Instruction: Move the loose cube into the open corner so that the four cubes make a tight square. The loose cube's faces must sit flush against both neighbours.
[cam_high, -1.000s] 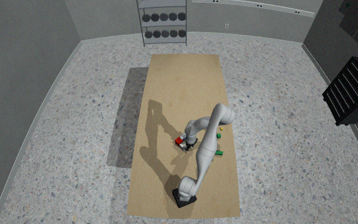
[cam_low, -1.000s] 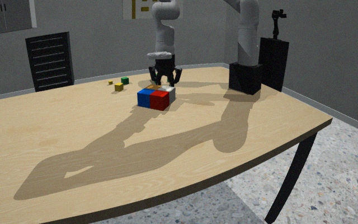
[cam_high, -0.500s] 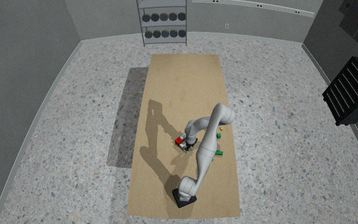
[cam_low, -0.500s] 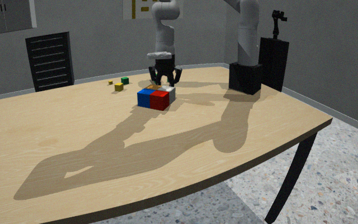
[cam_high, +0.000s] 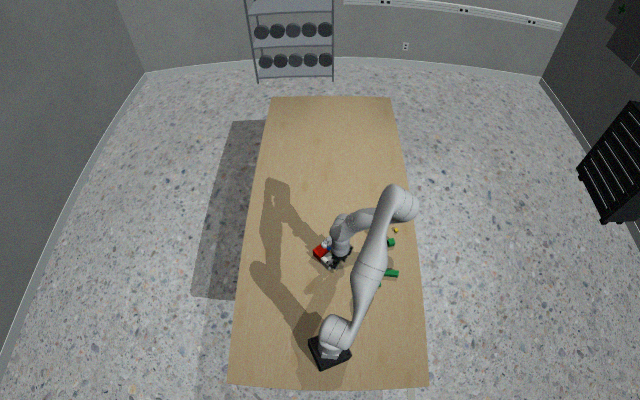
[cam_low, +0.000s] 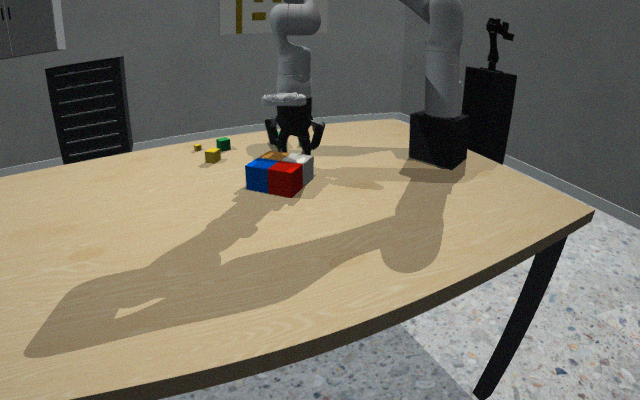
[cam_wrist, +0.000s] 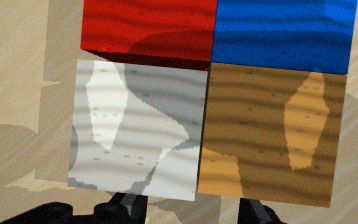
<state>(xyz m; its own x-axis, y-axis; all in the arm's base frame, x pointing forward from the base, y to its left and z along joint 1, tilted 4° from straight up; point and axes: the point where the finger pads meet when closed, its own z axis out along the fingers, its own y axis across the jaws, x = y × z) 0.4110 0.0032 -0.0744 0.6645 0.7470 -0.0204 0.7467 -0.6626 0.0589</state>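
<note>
Now: the white cube 10 mm ahead of my hand, 50 mm to the left of it and 10 mm below it. Also, from my hand: blue cube 80 mm ahead, 50 mm to the left, 10 mm below; then long green block 20 mm behind, 220 mm to the right, 20 mm below; then red cube 40 mm ahead, 90 mm to the left, 10 mm below.
</note>
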